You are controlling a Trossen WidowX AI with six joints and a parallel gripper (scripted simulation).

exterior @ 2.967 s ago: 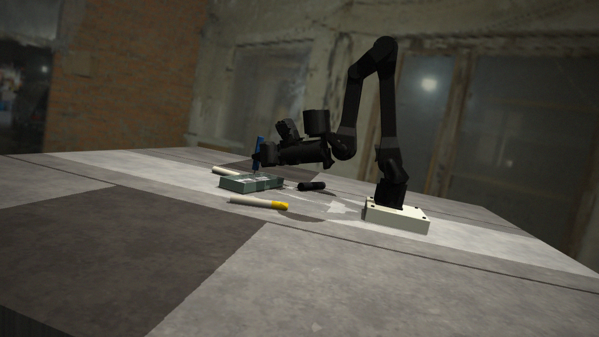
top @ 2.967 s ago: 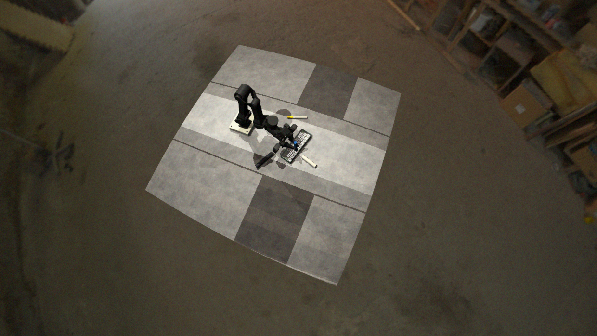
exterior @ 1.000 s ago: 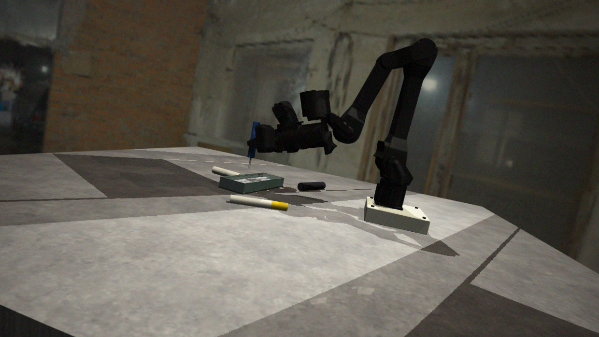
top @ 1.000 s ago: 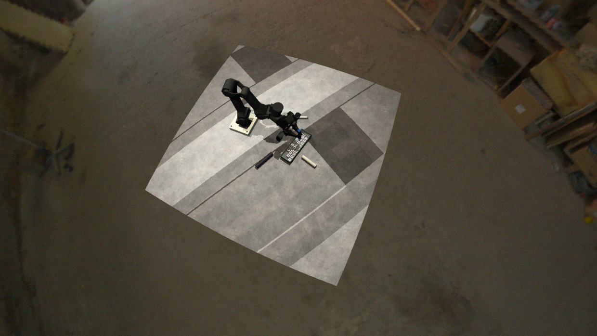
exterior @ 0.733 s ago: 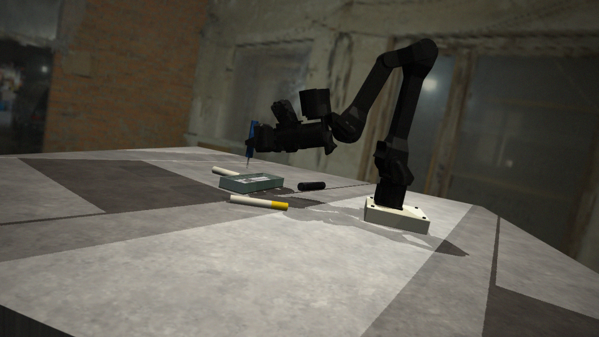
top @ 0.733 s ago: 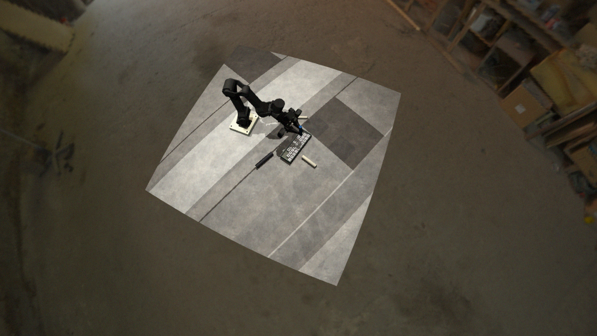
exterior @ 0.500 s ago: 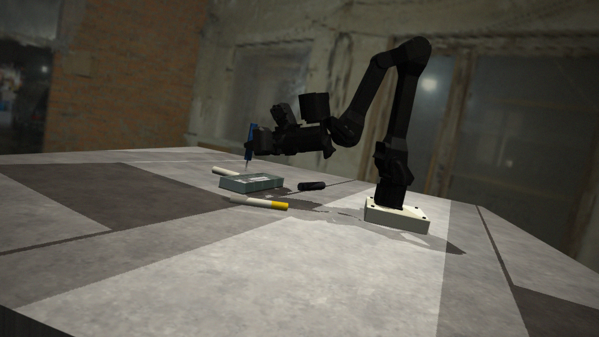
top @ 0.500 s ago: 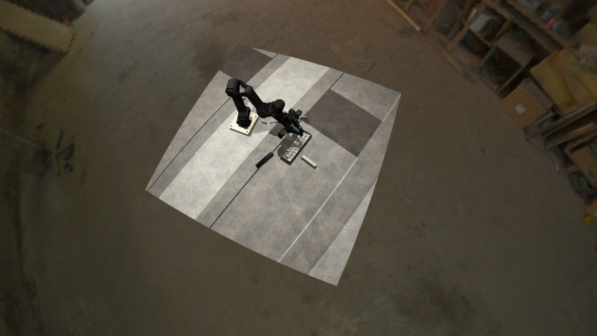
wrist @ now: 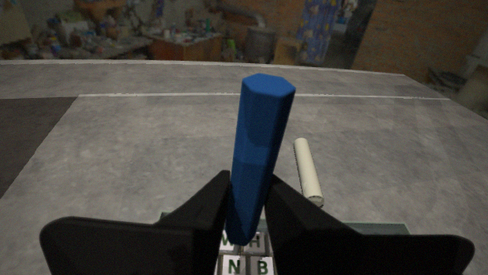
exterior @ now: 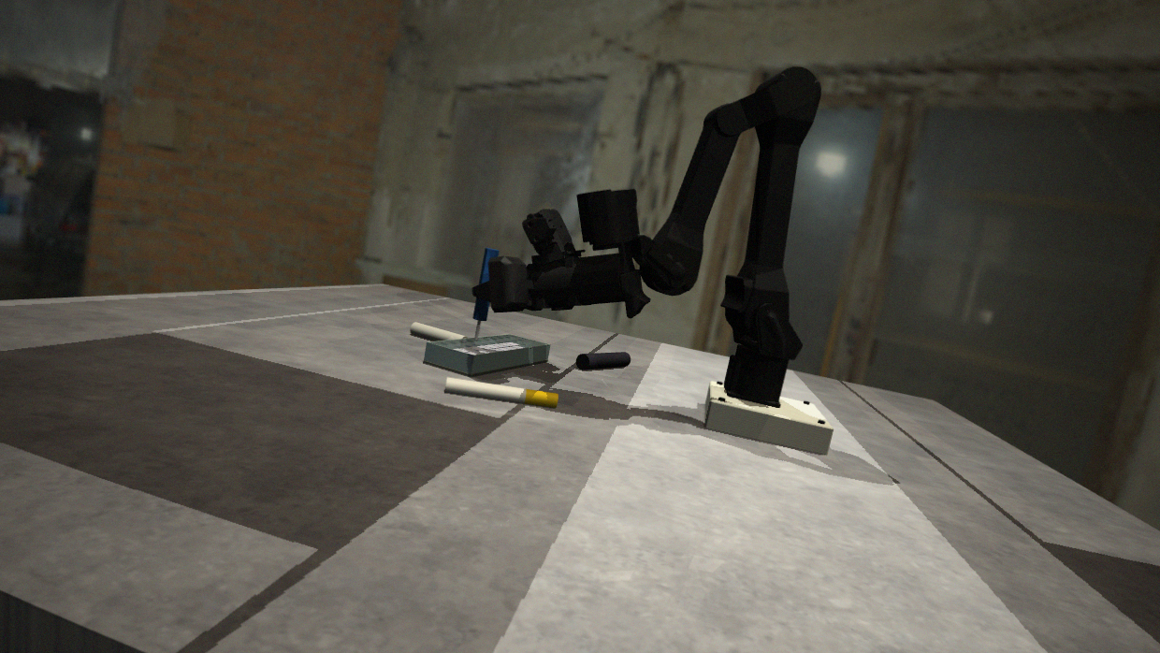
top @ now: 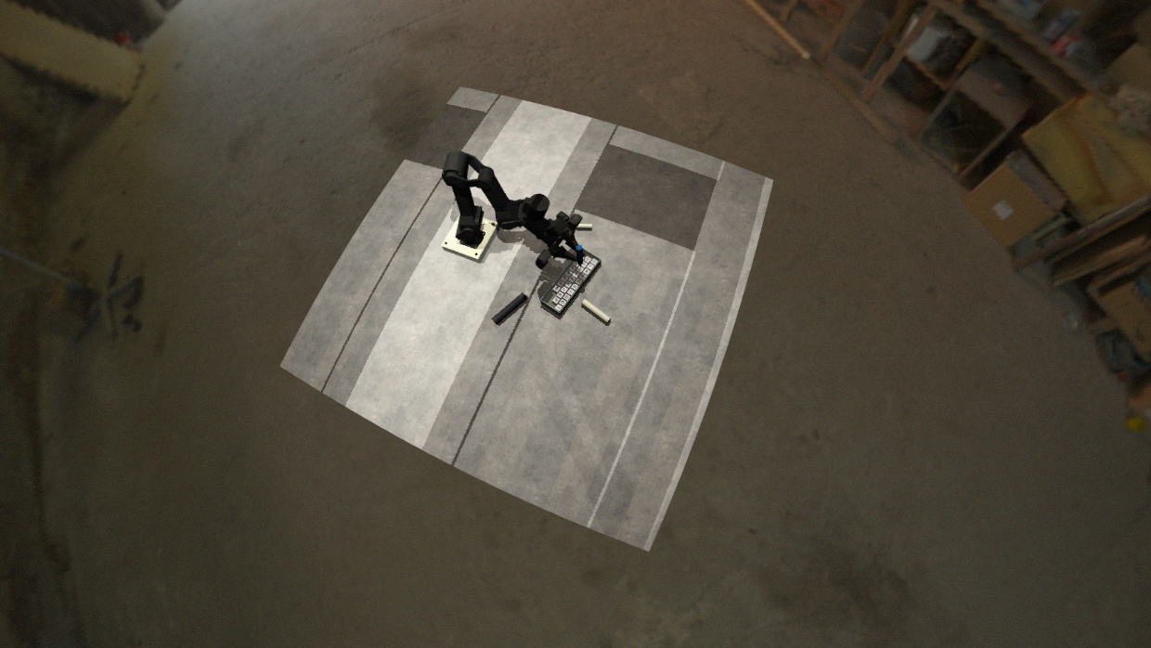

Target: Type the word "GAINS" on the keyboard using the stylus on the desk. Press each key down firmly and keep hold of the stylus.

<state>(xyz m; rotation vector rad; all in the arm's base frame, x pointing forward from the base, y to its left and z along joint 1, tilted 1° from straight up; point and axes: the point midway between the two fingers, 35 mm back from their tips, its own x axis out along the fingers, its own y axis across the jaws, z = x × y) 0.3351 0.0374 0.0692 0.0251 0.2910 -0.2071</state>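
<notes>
Right now my gripper tip is 50 mm above the stylus tip and 10 mm past it. Round my gripper tip: black cylinder (190 mm to the right, 150 mm behind, 80 mm below); then cream cylinder (100 mm to the right, 90 mm below, 80 mm ahead); then blue stylus (20 mm below, 10 mm behind).
</notes>
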